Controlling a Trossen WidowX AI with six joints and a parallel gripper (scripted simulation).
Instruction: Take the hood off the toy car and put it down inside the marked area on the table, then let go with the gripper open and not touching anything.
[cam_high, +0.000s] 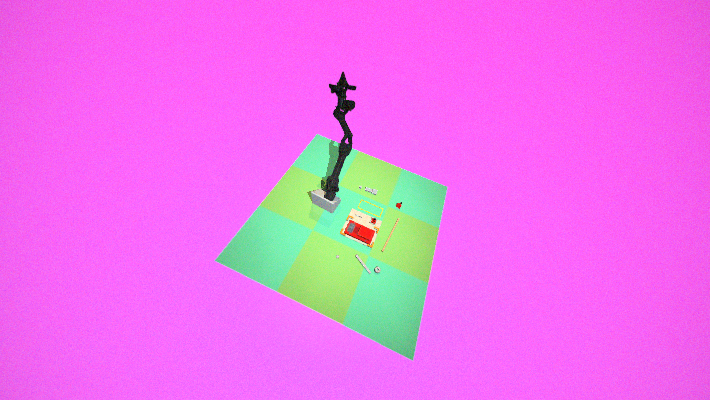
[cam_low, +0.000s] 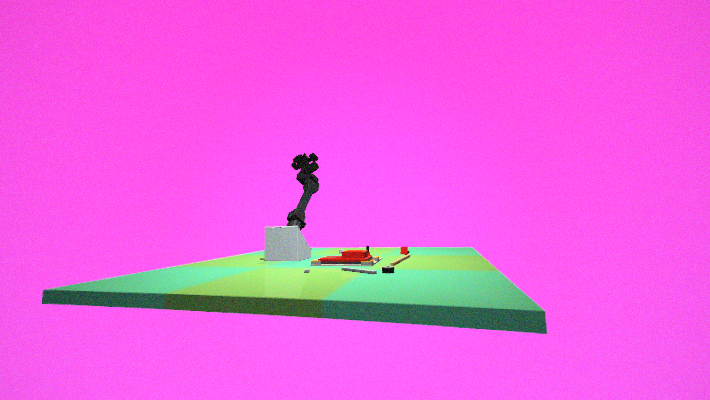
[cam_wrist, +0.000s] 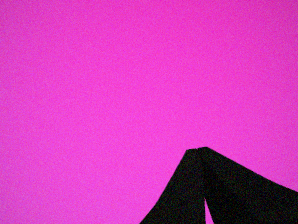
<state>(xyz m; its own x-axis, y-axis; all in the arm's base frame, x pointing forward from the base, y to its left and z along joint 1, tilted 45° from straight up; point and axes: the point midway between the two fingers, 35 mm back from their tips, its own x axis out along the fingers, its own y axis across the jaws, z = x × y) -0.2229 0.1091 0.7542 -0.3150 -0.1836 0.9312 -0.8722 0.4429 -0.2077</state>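
Right now the red hood is 740 mm to the right of my gripper tip, 610 mm below it and 480 mm ahead of it. The rest, counted from my gripper tip: thin orange rod (670 mm to the right, 660 mm ahead, 650 mm below); wheel (950 mm to the right, 640 mm below, 620 mm ahead); grey rod (940 mm to the right, 650 mm below, 520 mm ahead).
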